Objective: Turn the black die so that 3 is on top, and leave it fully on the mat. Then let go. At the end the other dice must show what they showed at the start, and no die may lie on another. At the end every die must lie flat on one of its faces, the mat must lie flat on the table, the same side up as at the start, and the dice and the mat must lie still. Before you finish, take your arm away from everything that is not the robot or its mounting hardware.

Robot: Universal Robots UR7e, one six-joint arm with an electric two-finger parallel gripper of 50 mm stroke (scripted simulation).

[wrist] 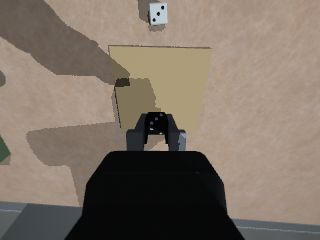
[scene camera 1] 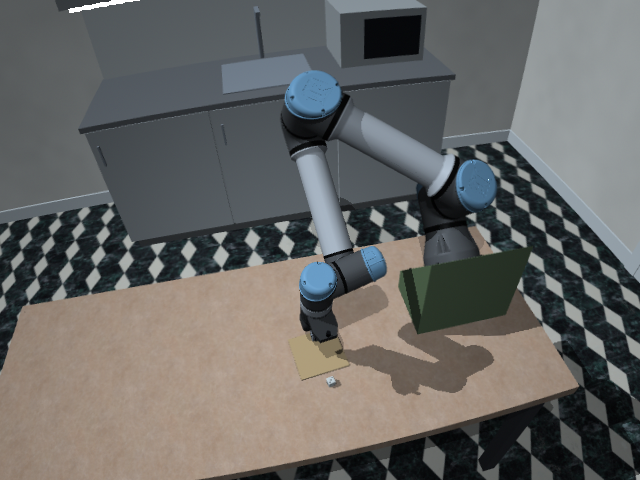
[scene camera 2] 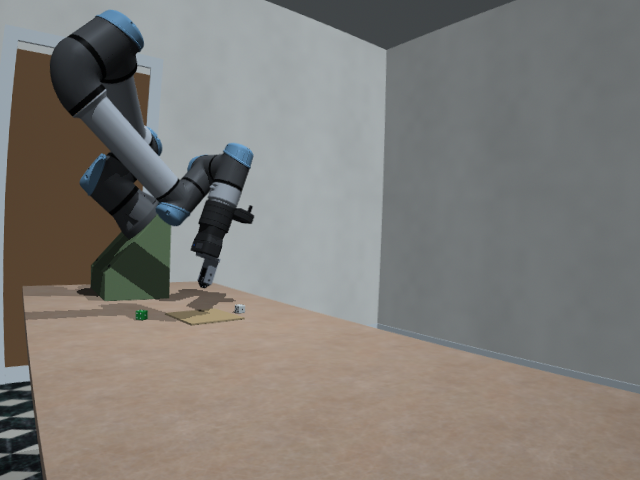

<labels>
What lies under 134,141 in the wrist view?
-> The gripper.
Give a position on a tan mat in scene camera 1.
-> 312,359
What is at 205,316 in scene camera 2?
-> A tan mat.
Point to a tan mat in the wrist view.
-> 147,79
</labels>
